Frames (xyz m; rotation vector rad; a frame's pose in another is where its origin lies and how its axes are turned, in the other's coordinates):
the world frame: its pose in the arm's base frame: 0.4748 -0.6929 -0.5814 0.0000 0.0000 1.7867
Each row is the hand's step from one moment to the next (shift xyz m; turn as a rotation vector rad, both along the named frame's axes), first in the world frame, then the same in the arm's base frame.
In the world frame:
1: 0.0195 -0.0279 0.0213 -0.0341 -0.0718 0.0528
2: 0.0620 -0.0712 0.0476 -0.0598 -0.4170 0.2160
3: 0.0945 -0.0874 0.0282 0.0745 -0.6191 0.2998
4: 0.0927 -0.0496 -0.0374 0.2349 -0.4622 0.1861
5: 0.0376 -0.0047 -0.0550 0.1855 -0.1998 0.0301
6: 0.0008 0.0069 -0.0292 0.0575 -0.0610 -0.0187
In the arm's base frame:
1: 0.0231 0.0250 0.0213 0.0774 -0.0179 0.0528
2: 0.0563 0.0758 0.0476 0.4201 0.0309 0.2160
3: 0.0651 0.1110 0.0282 0.5888 0.2054 0.2998
4: 0.0286 0.1012 -0.0374 0.4011 0.3285 0.1861
5: -0.0035 0.0377 -0.0550 0.1554 0.2240 0.0301
6: -0.0069 -0.0007 -0.0292 0.0473 0.0692 -0.0187

